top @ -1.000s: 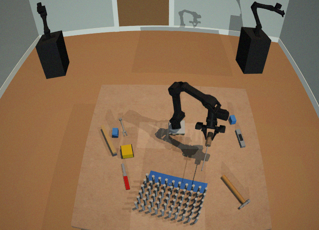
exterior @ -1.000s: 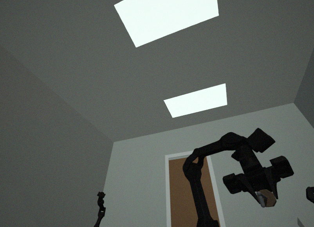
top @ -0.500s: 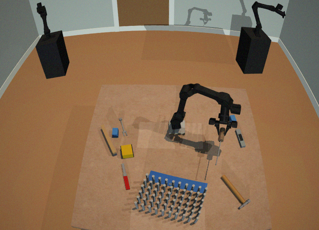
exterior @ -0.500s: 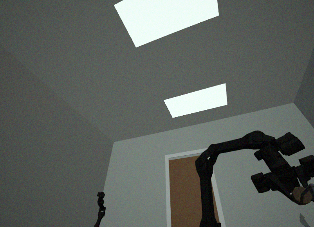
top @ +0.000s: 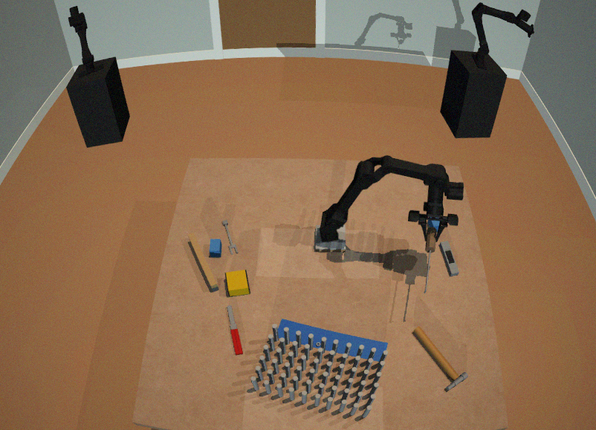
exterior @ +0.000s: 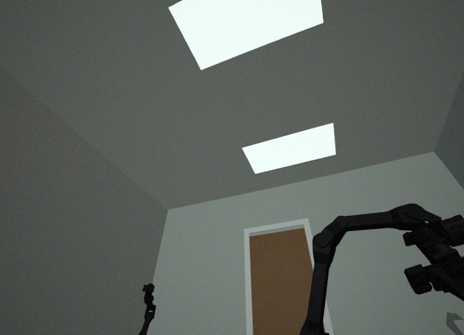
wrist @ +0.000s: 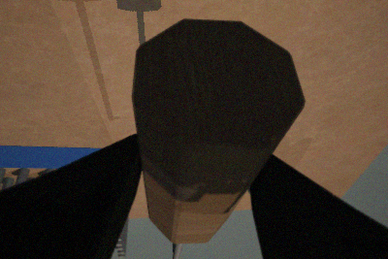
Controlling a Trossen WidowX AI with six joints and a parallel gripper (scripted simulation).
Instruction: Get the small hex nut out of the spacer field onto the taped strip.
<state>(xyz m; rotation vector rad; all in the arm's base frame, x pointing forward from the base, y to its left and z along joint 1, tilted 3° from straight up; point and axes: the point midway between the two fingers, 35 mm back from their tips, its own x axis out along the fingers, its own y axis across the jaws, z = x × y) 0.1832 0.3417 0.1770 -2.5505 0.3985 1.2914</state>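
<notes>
Now: the hook tool 100 mm ahead of my gripper tip and 40 mm to the right of it. Also, from my gripper tip: grey bar 170 mm below, 140 mm to the left, 30 mm behind; blue taped strip 390 mm to the right, 240 mm ahead, 180 mm below; hex nut 430 mm to the right, 250 mm ahead, 180 mm below.
</notes>
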